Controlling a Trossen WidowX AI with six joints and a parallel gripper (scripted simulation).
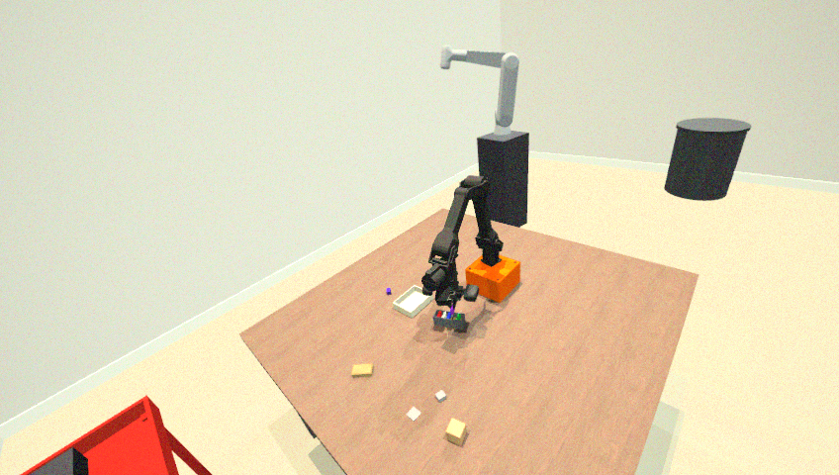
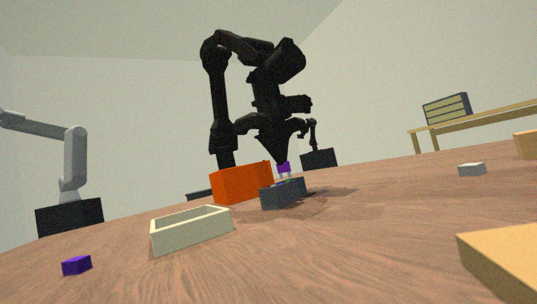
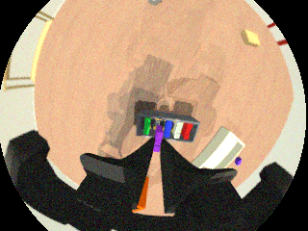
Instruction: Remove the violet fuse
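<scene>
Now: gripper tip 200 mm to the left of the cream tray, 70 mm above it and 50 mm short of it.
</scene>
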